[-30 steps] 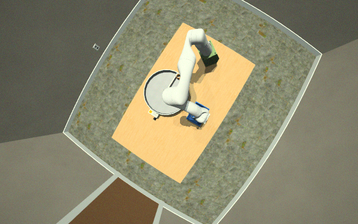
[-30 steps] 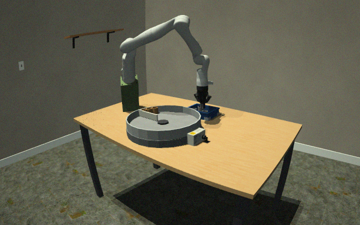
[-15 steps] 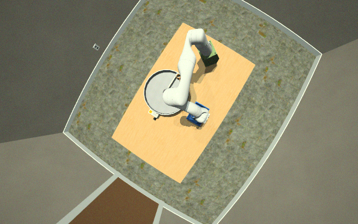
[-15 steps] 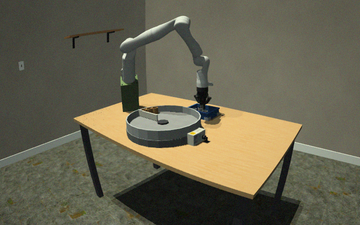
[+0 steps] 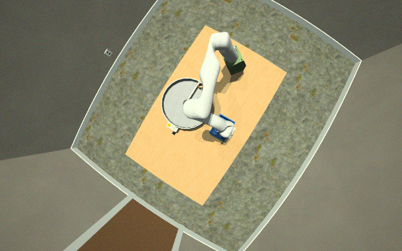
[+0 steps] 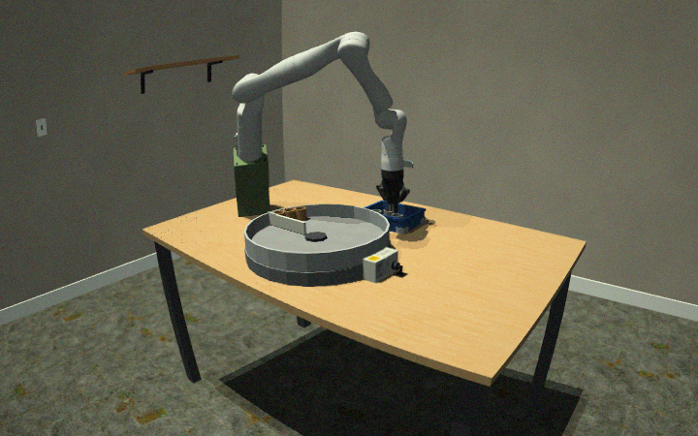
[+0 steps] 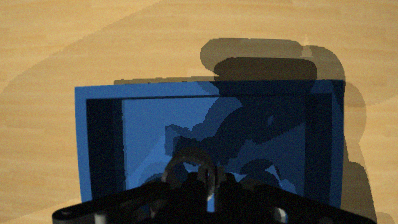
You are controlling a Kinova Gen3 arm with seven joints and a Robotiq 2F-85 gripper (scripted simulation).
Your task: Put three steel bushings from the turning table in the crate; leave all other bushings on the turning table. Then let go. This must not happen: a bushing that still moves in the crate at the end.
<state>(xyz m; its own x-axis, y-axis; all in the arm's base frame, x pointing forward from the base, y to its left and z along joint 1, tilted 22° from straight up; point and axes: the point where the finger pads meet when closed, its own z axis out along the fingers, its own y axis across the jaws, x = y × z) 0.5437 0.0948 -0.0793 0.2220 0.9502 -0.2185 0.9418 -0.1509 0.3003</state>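
Now: the blue crate 3 cm below my hand. From my hand the other things lie so: grey turning table: 35 cm to the right, 10 cm behind.
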